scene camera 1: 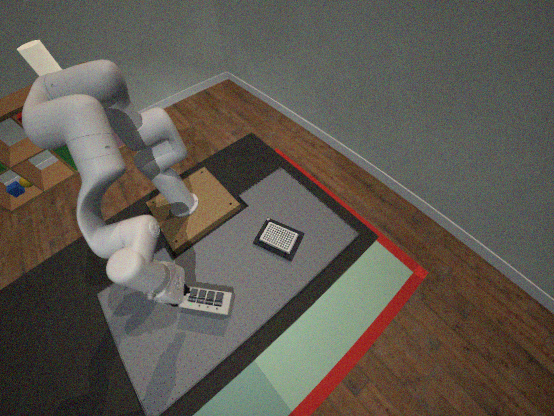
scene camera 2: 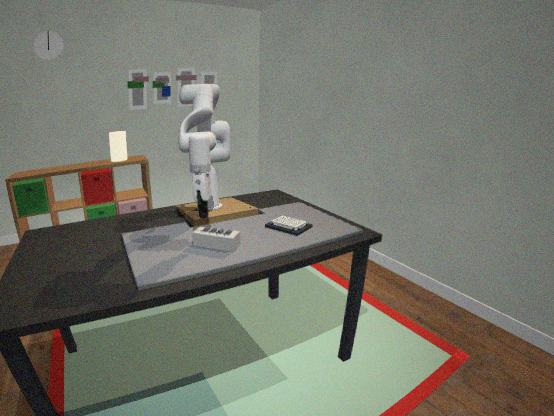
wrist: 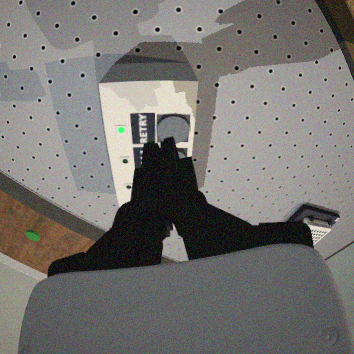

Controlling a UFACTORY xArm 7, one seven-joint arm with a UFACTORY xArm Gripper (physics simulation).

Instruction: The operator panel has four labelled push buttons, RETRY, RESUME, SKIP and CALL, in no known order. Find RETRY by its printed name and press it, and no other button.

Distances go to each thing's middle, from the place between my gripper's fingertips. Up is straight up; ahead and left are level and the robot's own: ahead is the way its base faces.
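Labels:
White well plate (scene camera 1: 274,235): 40 mm ahead of my hand, 360 mm to the left of it, 80 mm below it. Operator panel (scene camera 1: 205,304): 50 mm ahead of my hand, 20 mm to the left of it, 70 mm below it.

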